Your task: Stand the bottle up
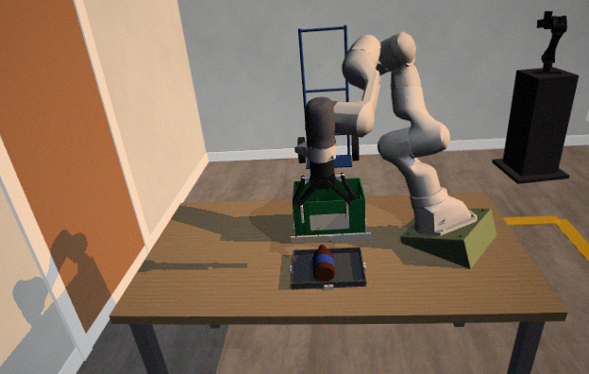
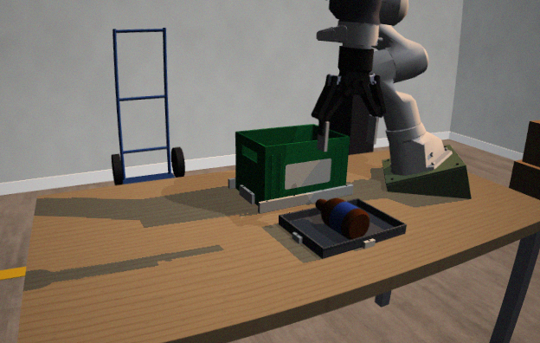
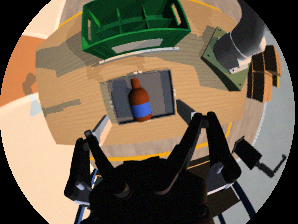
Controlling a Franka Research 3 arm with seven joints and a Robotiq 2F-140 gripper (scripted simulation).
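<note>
The bottle is 18 cm below my hand and 2 cm ahead of it. From my hand the other things lie so: green crate: 27 cm to the right, 13 cm below, 4 cm behind; then tray: 20 cm below, 1 cm to the left.
</note>
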